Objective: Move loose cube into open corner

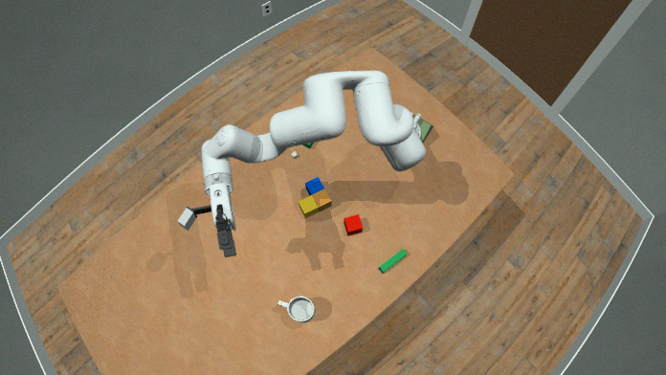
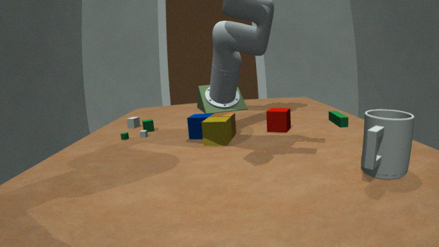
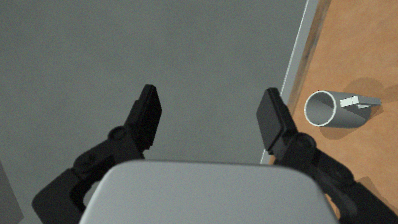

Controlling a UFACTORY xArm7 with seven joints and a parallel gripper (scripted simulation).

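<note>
My gripper is now 34 cm past the red cube, 12 cm to the right of it and 34 cm above it. Round my hand: yellow cube: 29 cm behind, 3 cm to the right, 34 cm below; orange cube: 34 cm behind, 1 cm to the right, 34 cm below; white mug: 2 cm behind, 19 cm to the left, 33 cm below.
</note>
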